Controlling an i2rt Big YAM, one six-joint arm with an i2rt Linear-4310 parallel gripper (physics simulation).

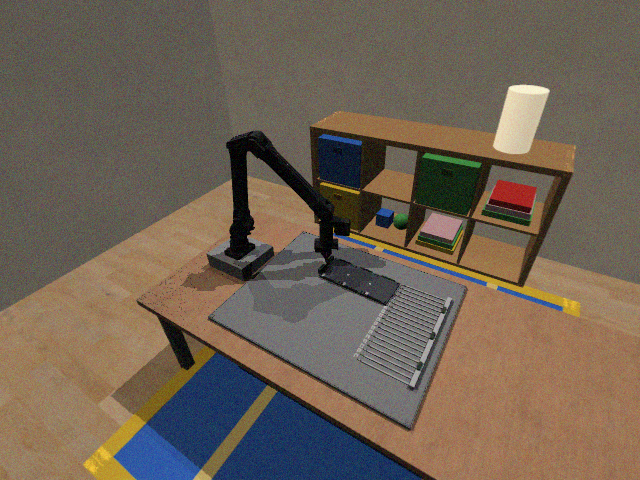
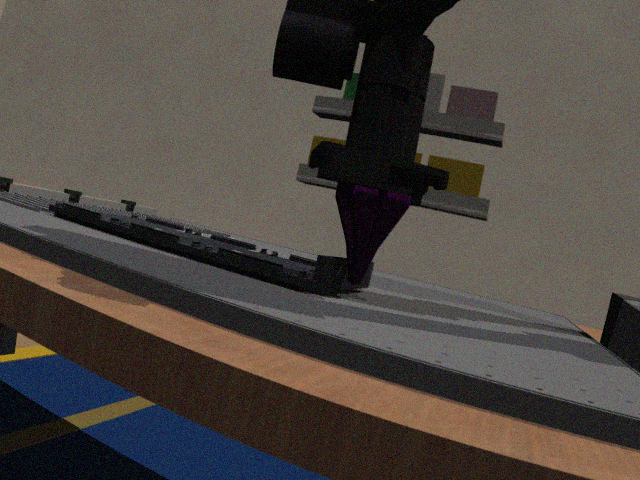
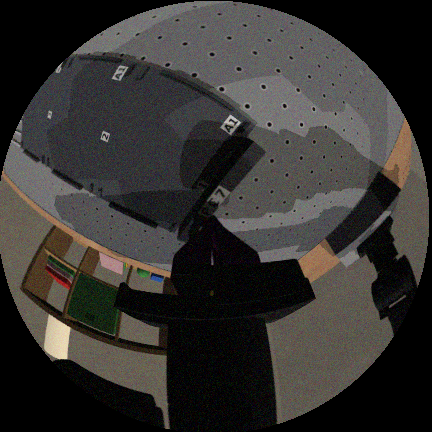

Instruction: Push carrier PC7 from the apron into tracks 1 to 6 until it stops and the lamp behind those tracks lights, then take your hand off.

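Frame: origin at the arm's base, x ahead, y left, z up, level; centimetres.
Seen in the pictures: gripper, fingertip midpoint: (image 1: 326, 260) (image 2: 353, 283) (image 3: 210, 219); arm's base, link origin: (image 1: 240, 250) (image 3: 373, 236).
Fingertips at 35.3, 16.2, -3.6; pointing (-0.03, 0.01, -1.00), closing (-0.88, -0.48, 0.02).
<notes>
Offsets run from my fingertips to a thing's top centre, as dx, dy, dz. "spot": to the spot under its first point. Level surfaces: height alone.
Carrier PC7 @(+17.3, -3.8, +1.7) (image 1: 361, 281) (image 2: 196, 248) (image 3: 135, 110) is a long dark tray lying flat on the grey perforated board @(dz -1.2) (image 1: 289, 335). Its far end is at the mouth of the rearmost tracks; how far it reaches in is unclear. My gripper (image 1: 327, 259) (image 2: 357, 283) (image 3: 210, 219) is shut and empty, pointing down, tips low at the carrier's near end beside the PC7 label @(spot: +1.6, -3.7, +1.7) (image 3: 218, 194). Contact looks likely but is hard to tell. The thin metal tracks end at a light bar @(spot: +52.4, -26.1, +0.3) (image 1: 425, 353). The rear lamp @(+52.8, -4.7, +0.9) (image 1: 443, 310) on it looks dark.
Two more dark lamps (image 1: 432, 335) (image 1: 419, 365) stand along the light bar. The arm's base block (image 1: 227, 264) stands on the wooden table @(dz -2.6) (image 1: 516, 372) behind the gripper. A shelf unit (image 1: 439, 130) with coloured boxes stands beyond the table, with a white cylinder (image 1: 521, 118) on top.
</notes>
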